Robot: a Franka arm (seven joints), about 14 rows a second.
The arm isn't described. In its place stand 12 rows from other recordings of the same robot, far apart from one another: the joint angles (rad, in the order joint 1, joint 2, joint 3, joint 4, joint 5, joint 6, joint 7), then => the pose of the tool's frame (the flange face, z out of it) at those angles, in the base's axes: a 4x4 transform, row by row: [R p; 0 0 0 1], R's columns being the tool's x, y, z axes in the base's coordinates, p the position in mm.
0.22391 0.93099 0.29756 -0.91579 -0.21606 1.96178 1.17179 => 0.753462 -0.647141 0.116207 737.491; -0.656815 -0.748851 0.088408 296.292; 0.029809 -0.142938 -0.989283 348.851; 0 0 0 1
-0.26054 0.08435 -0.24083 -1.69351 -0.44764 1.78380 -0.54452 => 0.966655 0.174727 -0.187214 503.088; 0.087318 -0.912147 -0.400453 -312.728; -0.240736 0.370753 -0.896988 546.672; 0 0 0 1
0.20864 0.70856 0.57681 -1.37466 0.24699 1.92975 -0.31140 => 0.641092 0.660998 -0.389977 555.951; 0.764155 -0.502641 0.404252 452.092; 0.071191 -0.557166 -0.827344 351.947; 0 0 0 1
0.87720 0.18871 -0.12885 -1.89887 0.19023 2.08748 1.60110 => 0.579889 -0.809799 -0.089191 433.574; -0.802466 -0.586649 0.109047 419.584; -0.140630 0.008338 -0.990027 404.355; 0 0 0 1
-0.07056 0.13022 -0.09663 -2.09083 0.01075 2.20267 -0.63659 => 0.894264 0.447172 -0.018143 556.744; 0.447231 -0.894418 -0.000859 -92.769; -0.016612 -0.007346 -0.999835 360.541; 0 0 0 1
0.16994 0.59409 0.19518 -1.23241 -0.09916 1.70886 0.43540 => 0.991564 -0.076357 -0.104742 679.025; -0.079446 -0.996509 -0.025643 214.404; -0.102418 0.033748 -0.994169 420.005; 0 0 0 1
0.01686 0.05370 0.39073 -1.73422 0.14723 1.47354 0.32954 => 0.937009 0.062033 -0.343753 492.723; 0.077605 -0.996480 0.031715 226.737; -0.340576 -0.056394 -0.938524 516.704; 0 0 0 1
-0.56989 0.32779 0.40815 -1.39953 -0.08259 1.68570 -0.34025 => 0.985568 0.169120 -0.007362 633.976; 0.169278 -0.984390 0.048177 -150.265; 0.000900 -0.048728 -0.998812 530.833; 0 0 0 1
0.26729 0.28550 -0.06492 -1.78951 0.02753 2.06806 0.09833 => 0.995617 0.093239 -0.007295 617.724; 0.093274 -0.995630 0.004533 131.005; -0.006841 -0.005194 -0.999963 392.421; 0 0 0 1
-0.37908 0.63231 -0.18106 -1.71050 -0.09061 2.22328 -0.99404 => 0.847788 0.497658 -0.183281 564.764; 0.487891 -0.867352 -0.098301 -344.965; -0.207889 -0.006082 -0.978133 219.886; 0 0 0 1
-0.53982 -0.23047 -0.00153 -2.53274 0.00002 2.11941 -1.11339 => 0.834489 0.528582 -0.155660 356.598; 0.545190 -0.833025 0.094005 -214.394; -0.079979 -0.163311 -0.983328 343.169; 0 0 0 1
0.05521 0.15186 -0.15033 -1.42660 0.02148 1.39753 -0.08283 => 0.984027 -0.012035 -0.177612 579.105; -0.009431 -0.999835 0.015499 -45.753; -0.177769 -0.013576 -0.983979 592.232; 0 0 0 1
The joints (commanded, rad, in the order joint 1, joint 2, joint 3, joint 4, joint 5, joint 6, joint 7), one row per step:
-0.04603, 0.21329, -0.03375, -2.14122, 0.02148, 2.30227, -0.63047
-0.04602, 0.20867, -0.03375, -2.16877, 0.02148, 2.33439, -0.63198
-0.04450, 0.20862, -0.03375, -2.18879, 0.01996, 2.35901, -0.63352
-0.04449, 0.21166, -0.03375, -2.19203, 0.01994, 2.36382, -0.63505
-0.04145, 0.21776, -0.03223, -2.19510, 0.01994, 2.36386, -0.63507
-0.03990, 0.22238, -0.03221, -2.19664, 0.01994, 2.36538, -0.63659
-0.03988, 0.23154, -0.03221, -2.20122, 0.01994, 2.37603, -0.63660
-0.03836, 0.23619, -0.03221, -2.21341, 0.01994, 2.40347, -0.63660
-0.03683, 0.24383, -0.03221, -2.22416, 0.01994, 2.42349, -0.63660
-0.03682, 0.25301, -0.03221, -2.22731, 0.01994, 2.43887, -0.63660
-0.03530, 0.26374, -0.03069, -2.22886, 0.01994, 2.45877, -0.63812
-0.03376, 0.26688, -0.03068, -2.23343, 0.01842, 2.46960, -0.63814
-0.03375, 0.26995, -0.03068, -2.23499, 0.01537, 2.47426, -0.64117
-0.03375, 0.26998, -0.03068, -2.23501, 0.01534, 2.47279, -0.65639
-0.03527, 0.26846, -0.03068, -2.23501, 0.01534, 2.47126, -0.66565
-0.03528, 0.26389, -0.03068, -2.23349, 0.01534, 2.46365, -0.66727
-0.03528, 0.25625, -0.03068, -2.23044, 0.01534, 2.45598, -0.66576
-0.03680, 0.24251, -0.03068, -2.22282, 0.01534, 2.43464, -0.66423
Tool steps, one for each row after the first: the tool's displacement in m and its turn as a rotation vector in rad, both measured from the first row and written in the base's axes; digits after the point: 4 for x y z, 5 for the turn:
-0.0053, 0.0003, -0.0061, -0.00099, -0.00915, 0.00107
-0.0092, 0.0013, -0.0121, -0.00269, -0.01368, 0.00492
-0.0099, 0.0013, -0.0147, -0.00268, -0.01222, 0.00642
-0.0110, 0.0039, -0.0193, -0.00181, -0.00312, 0.01095
-0.0116, 0.0048, -0.0223, -0.00154, 0.00149, 0.01403
-0.0125, 0.0048, -0.0283, -0.00174, 0.00461, 0.01396
-0.0140, 0.0056, -0.0333, -0.00313, -0.00592, 0.01523
-0.0161, 0.0065, -0.0400, -0.00379, -0.00751, 0.01658
-0.0162, 0.0065, -0.0449, -0.00455, -0.01051, 0.01649
-0.0153, 0.0080, -0.0497, -0.00529, -0.01810, 0.02089
-0.0160, 0.0089, -0.0522, -0.00667, -0.02112, 0.02361
-0.0164, 0.0089, -0.0541, -0.00849, -0.02102, 0.02909
-0.0165, 0.0089, -0.0543, -0.00774, -0.01963, 0.04433
-0.0166, 0.0081, -0.0536, -0.00730, -0.01969, 0.05206
-0.0165, 0.0081, -0.0511, -0.00687, -0.01821, 0.05369
-0.0156, 0.0081, -0.0465, -0.00689, -0.02123, 0.05221
-0.0142, 0.0072, -0.0379, -0.00630, -0.02129, 0.04925

